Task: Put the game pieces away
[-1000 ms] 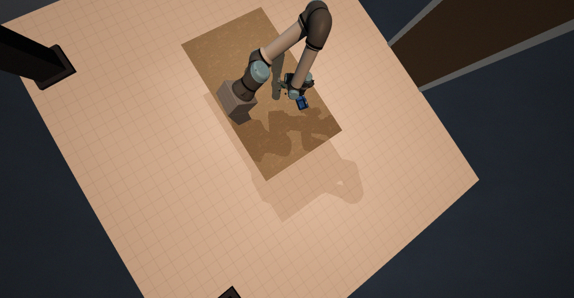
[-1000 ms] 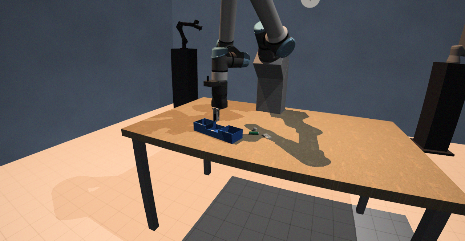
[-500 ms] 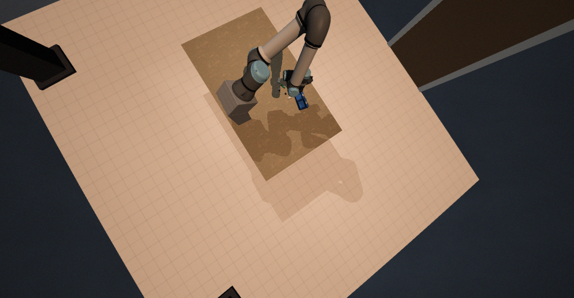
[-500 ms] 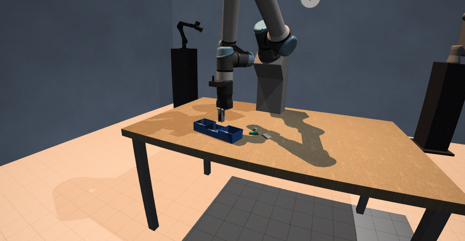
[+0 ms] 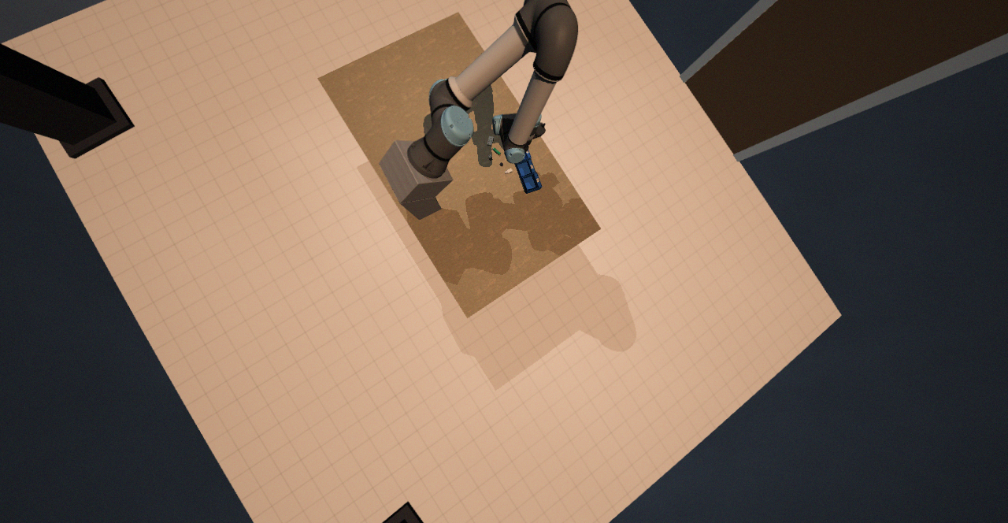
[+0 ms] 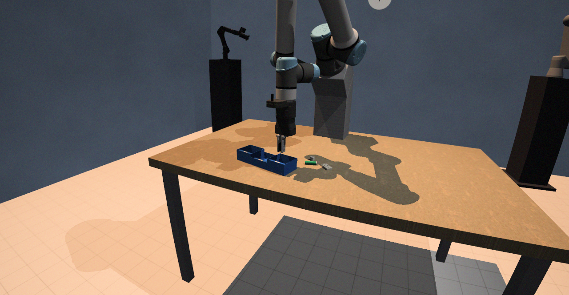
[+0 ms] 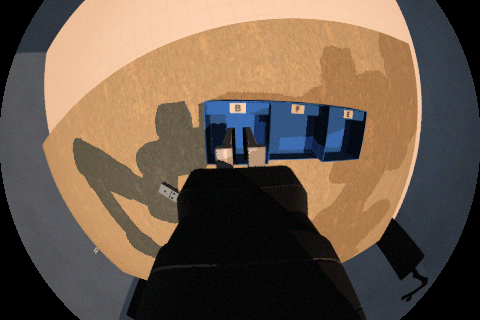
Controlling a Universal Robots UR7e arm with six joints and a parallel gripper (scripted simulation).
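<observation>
Now: hand 90 mm past the pale domino-like tile, 160 mm to the right of it and 90 mm above it. The rest, counted from my hand: blue bin 30 mm behind, 80 mm to the right, 70 mm below; black piece 120 mm behind, 20 mm to the left, 90 mm below; pale flat block 110 mm behind, 30 mm to the right, 90 mm below.
</observation>
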